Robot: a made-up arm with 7 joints. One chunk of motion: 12 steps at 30 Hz.
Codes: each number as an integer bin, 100 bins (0 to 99) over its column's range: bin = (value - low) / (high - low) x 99, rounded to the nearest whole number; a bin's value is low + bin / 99 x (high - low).
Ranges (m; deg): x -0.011..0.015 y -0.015..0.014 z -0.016..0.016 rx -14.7..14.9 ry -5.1..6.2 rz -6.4..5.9
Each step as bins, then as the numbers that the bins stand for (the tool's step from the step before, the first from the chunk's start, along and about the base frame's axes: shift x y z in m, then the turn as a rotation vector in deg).
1 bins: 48 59 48 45 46 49
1 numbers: 0.00161 0.00228 -0.00048 -1.245 0.151 -0.312
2 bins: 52 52 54 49 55 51
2 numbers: 0.00266 0.00023 0.00145 -0.049 1.178 -0.064
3 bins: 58 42 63 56 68 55
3 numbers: 0.00423 -0.00270 0.00436 2.043 2.662 0.433
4 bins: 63 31 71 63 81 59
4 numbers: 0.00555 -0.00592 0.00695 4.136 4.145 0.930
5 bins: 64 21 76 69 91 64
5 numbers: 0.00581 -0.00885 0.00857 5.930 5.287 1.552
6 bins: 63 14 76 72 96 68
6 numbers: 0.00555 -0.01090 0.00857 6.827 5.858 2.048
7 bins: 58 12 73 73 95 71
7 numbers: 0.00423 -0.01148 0.00760 7.126 5.743 2.421
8 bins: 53 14 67 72 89 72
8 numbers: 0.00292 -0.01090 0.00566 6.827 5.059 2.545
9 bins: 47 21 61 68 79 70
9 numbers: 0.00134 -0.00885 0.00372 5.631 3.917 2.297
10 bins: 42 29 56 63 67 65
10 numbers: 0.00003 -0.00651 0.00210 4.136 2.547 1.676
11 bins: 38 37 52 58 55 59
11 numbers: -0.00102 -0.00416 0.00081 2.641 1.178 0.930
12 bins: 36 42 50 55 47 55
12 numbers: -0.00155 -0.00270 0.00016 1.744 0.265 0.433
